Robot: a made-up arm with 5 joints.
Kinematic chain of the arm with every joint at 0, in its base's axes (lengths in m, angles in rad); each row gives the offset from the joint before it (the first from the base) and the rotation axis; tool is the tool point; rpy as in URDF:
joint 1: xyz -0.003 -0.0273 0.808 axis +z
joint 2: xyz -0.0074 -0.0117 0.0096 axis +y
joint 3: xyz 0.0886 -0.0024 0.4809 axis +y
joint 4: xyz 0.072 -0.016 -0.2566 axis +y
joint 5: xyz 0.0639 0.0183 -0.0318 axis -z
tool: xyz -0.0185 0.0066 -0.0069 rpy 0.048 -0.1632 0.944
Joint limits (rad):
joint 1: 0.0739..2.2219
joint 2: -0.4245..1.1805
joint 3: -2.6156..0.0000
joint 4: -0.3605..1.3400
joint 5: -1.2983..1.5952
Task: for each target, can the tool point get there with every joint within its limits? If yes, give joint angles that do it. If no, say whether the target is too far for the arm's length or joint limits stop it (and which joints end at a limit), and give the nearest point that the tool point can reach.
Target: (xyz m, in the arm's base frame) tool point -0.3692 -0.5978 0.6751
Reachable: no: joint limits stop it (at a limit: joint 1, joint 2, joint 3, joint 5) | nearest point -0.1181 0.1130 0.7416 | short by 0.757 m
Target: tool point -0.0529 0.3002 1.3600
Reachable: yes | joints 1.6997 -0.1410 -1.1760 -0.0089 1.0158
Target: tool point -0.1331 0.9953 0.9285
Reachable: no: too far | nearest point -0.1063 0.7845 0.9248 | short by 0.213 m
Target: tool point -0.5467 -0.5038 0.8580
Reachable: no: joint limits stop it (at a limit: joint 1, joint 2, joint 3, joint 4) | nearest point -0.0430 0.0124 1.0126 | short by 0.738 m
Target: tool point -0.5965 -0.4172 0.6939
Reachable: no: joint limits stop it (at a limit: joint 1, joint 2, joint 3) | nearest point -0.1220 0.1165 0.7331 | short by 0.715 m
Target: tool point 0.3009 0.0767 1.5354
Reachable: yes | joints 0.3740 0.0602 -2.2828 0.9675 -0.4656
